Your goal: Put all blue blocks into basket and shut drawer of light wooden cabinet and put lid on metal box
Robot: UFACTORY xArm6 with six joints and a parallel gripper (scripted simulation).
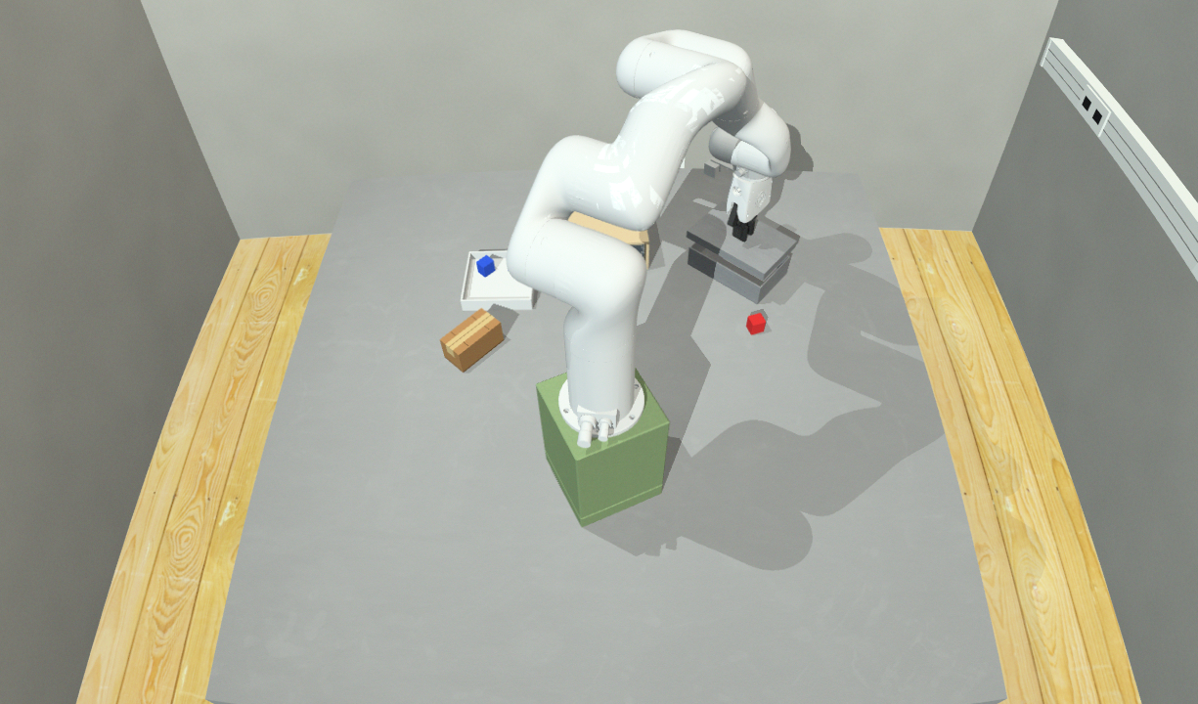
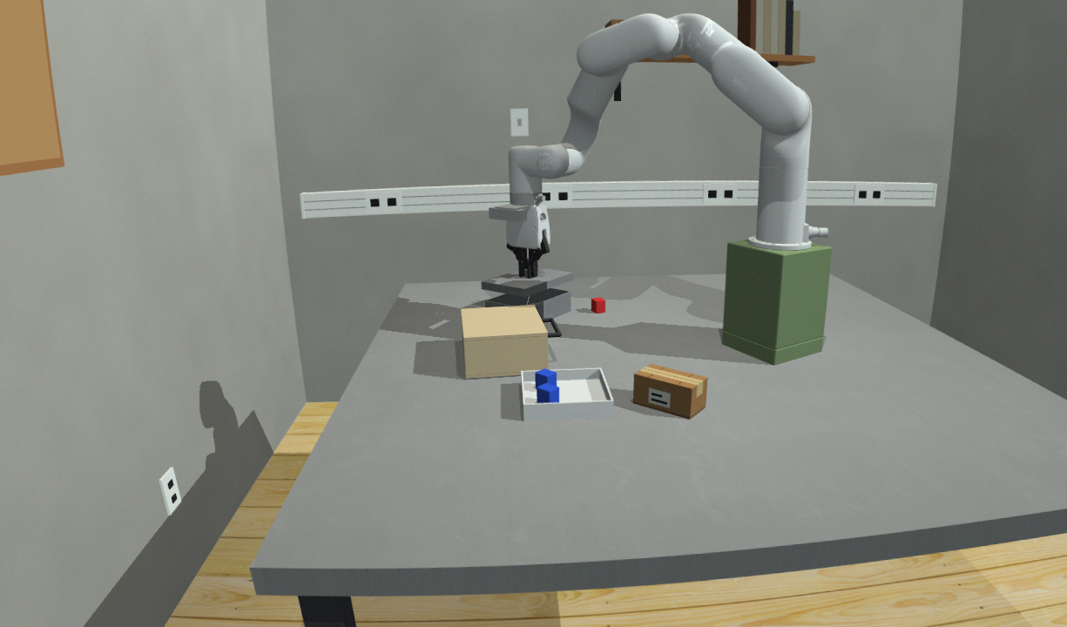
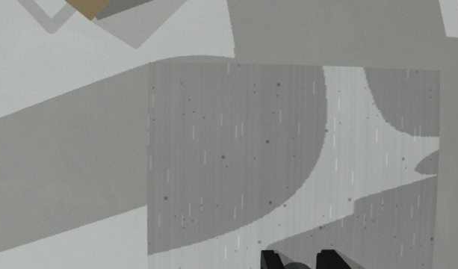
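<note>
Right now my hand is 30 mm above the grey metal lid. Also, from my hand: light wooden cabinet: 20 mm ahead, 300 mm to the left, 80 mm below; then dark metal box: 90 mm below; then red block: 170 mm behind, 40 mm to the right, 100 mm below.
</note>
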